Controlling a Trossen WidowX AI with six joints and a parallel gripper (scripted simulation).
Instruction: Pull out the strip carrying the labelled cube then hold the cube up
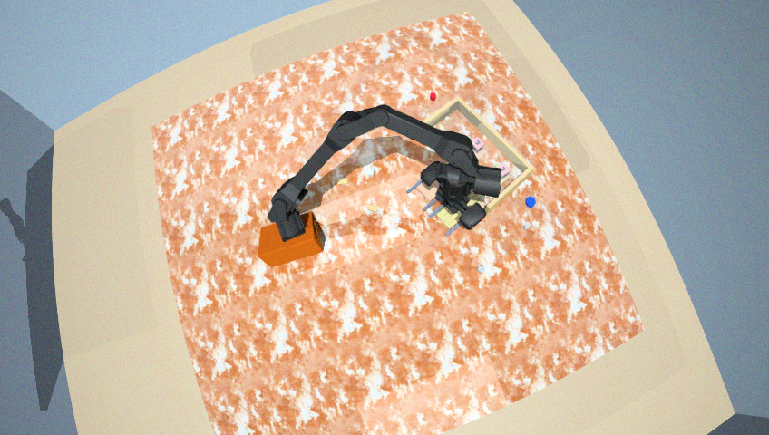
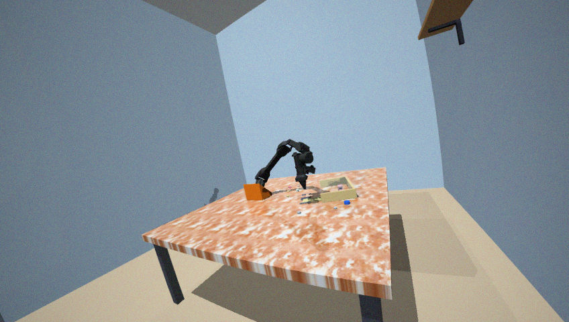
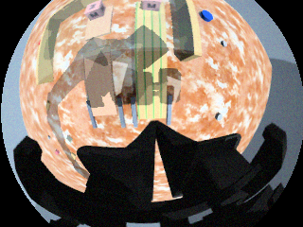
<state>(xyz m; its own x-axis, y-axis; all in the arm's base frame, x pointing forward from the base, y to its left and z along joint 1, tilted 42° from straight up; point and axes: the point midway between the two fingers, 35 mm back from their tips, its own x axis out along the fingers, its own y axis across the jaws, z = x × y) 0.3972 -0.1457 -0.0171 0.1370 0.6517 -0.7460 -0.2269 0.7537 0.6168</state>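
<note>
The striped strip lies 10 cm ahead of my gripper tip, 7 cm below it and 2 cm to the left of it. Round my gripper tip: pink block (34 cm to the left, 25 cm behind, 7 cm below); then blue disc (24 cm ahead, 7 cm to the right, 7 cm below).
</note>
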